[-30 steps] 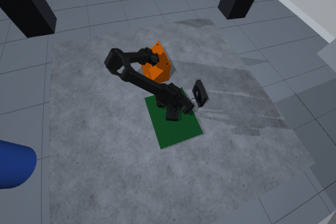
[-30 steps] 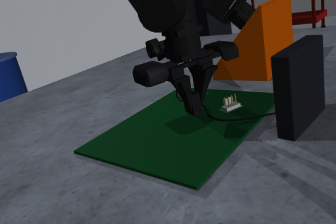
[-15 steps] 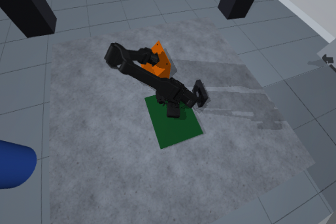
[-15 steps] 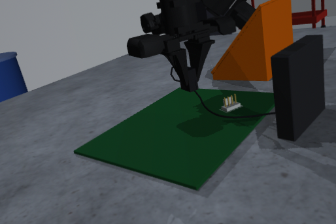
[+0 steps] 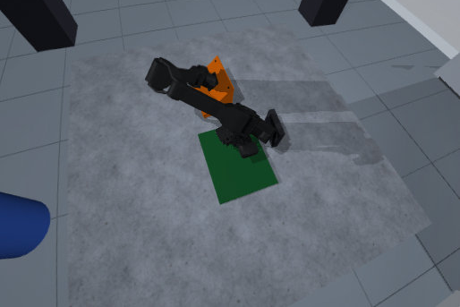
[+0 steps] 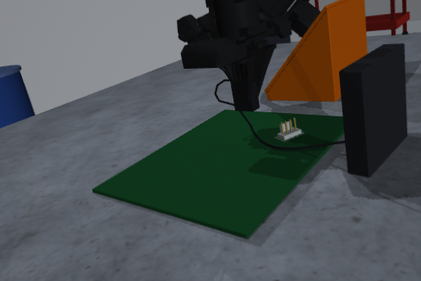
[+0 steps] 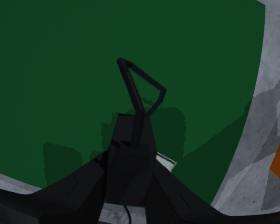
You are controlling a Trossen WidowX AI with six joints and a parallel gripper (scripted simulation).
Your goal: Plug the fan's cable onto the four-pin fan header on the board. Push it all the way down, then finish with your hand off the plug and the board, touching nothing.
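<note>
The white four-pin fan header lies 30 mm behind my gripper tip, 40 mm to the left of it and 60 mm below it. From my gripper tip the other things lie so: black fan (20 mm behind, 150 mm to the left, 10 mm below); green board (40 mm ahead, 20 mm to the right, 80 mm below); black fan plug (10 mm to the right, 10 mm above).
</note>
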